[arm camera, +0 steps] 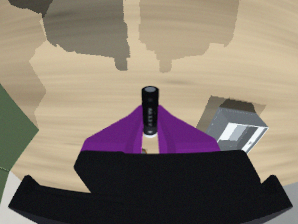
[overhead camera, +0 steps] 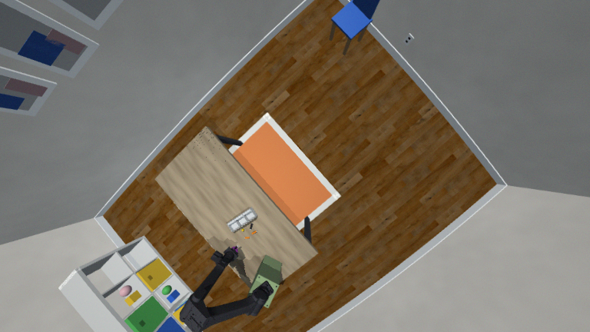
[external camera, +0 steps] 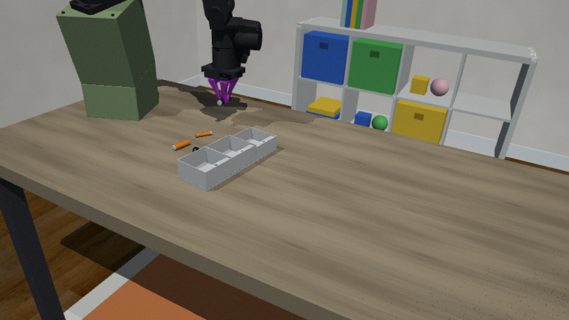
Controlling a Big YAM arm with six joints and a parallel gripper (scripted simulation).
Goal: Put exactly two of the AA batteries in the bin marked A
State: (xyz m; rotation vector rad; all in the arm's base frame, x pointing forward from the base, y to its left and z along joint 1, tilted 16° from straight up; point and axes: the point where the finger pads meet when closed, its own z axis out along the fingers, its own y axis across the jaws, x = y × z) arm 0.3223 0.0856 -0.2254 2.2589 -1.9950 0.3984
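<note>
My gripper is now 17 cm to the left of the orange AA battery and 7 cm above it. Round my hand: yellow cube (7 cm ahead, 10 cm to the right, 7 cm below); then grey three-compartment bin (15 cm ahead, 16 cm to the right, 6 cm below); then orange battery (9 cm to the right, 7 cm below).
</note>
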